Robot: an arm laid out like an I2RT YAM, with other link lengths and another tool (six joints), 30 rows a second.
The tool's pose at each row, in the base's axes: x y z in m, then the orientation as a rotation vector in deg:
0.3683 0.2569 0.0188 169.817 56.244 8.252
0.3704 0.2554 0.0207 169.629 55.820 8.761
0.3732 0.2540 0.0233 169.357 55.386 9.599
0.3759 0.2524 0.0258 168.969 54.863 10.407
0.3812 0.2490 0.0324 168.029 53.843 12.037
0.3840 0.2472 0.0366 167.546 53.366 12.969
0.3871 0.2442 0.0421 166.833 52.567 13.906
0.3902 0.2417 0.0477 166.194 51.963 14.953
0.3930 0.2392 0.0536 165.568 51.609 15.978
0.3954 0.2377 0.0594 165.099 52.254 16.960
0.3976 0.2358 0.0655 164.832 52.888 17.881
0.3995 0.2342 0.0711 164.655 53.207 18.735
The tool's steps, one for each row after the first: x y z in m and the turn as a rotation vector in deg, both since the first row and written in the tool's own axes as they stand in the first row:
0.0009 0.0025 -0.0017 -0.387 0.223 0.209
0.0026 0.0054 -0.0041 -0.900 0.630 0.407
0.0040 0.0084 -0.0063 -1.539 0.983 0.631
0.0067 0.0146 -0.0125 -2.949 1.671 1.029
0.0082 0.0179 -0.0164 -3.666 2.096 1.208
0.0094 0.0224 -0.0216 -4.690 2.443 1.529
0.0108 0.0265 -0.0270 -5.594 2.904 1.752
0.0120 0.0304 -0.0326 -6.401 3.384 1.828
0.0135 0.0333 -0.0382 -6.740 3.969 1.328
0.0147 0.0364 -0.0441 -6.884 4.564 0.883
0.0157 0.0391 -0.0495 -7.033 5.110 0.653

